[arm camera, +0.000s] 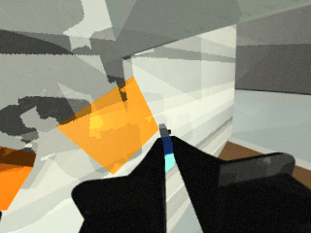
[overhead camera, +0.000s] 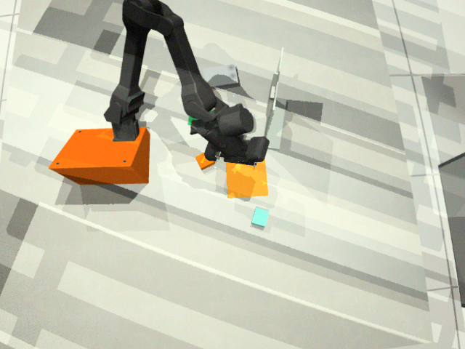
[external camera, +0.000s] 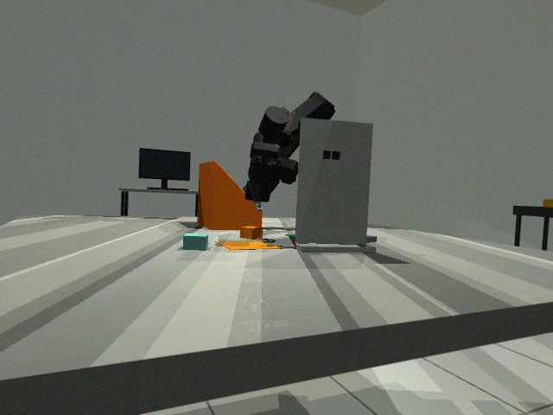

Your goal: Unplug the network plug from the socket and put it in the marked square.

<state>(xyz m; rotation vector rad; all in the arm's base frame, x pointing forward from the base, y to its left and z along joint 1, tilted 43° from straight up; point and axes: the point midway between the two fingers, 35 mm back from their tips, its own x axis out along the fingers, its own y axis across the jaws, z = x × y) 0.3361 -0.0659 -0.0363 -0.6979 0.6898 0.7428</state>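
Right now the orange marked square is 10 cm below my gripper tip, 2 cm to the right of it and 1 cm behind it. Round my gripper tip: cyan cube: 14 cm to the right, 8 cm below, 3 cm ahead; orange cube: 14 cm behind, 8 cm below, 3 cm to the left; network plug: right at my gripper tip.
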